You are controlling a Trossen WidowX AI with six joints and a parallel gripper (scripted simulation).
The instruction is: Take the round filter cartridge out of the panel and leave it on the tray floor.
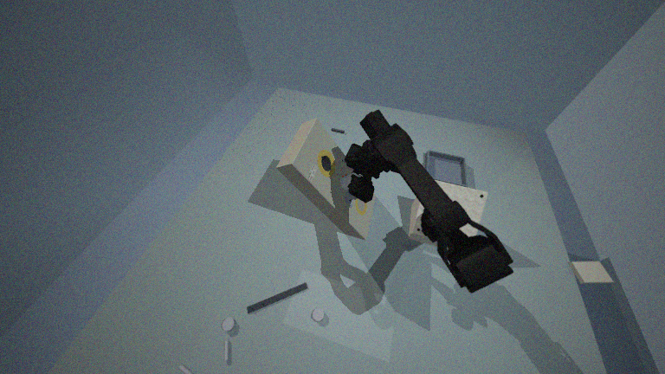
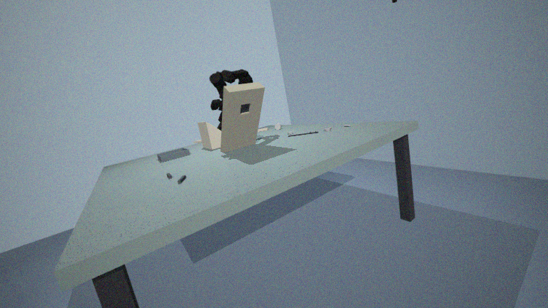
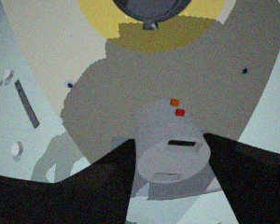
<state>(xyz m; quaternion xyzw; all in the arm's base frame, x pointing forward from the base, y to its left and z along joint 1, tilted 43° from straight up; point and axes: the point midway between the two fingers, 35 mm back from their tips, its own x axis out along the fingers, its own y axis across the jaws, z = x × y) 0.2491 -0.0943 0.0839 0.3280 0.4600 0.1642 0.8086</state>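
My gripper tip is 40 mm short of the beige service panel and 20 mm above it. The rest, counted from my gripper tip: round filter cartridge (right at my gripper tip); grey tray (340 mm behind, 270 mm to the right, 160 mm below).
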